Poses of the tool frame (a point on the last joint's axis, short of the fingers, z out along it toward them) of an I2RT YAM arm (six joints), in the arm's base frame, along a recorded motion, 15 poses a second.
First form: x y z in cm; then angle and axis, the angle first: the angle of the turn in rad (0 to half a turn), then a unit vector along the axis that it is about.
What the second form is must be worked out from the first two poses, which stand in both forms.
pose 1, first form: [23.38 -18.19 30.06 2.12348 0.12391 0.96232 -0.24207]
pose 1, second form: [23.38 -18.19 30.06 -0.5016 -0.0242 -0.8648 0.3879 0.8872 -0.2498]
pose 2, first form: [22.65 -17.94 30.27 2.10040 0.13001 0.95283 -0.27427]
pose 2, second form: [22.65 -17.94 30.27 -0.4797 -0.0502 -0.8760 0.4232 0.8613 -0.2812]
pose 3, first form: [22.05 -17.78 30.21 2.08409 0.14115 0.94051 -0.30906]
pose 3, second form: [22.05 -17.78 30.21 -0.4613 -0.0713 -0.8844 0.4672 0.8279 -0.3104]
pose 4, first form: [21.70 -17.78 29.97 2.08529 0.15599 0.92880 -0.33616]
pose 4, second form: [21.70 -17.78 29.97 -0.4558 -0.0765 -0.8868 0.5088 0.7951 -0.3301]
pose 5, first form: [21.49 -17.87 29.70 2.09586 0.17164 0.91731 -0.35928]
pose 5, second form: [21.49 -17.87 29.70 -0.4570 -0.0745 -0.8863 0.5473 0.7620 -0.3463]
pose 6, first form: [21.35 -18.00 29.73 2.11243 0.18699 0.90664 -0.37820]
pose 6, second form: [21.35 -18.00 29.73 -0.4625 -0.0671 -0.8841 0.5810 0.7302 -0.3594]
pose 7, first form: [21.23 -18.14 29.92 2.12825 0.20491 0.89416 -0.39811]
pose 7, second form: [21.23 -18.14 29.92 -0.4648 -0.0577 -0.8835 0.6180 0.6935 -0.3704]
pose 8, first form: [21.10 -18.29 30.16 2.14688 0.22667 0.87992 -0.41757]
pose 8, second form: [21.10 -18.29 30.16 -0.4654 -0.0421 -0.8841 0.6583 0.6513 -0.3775]
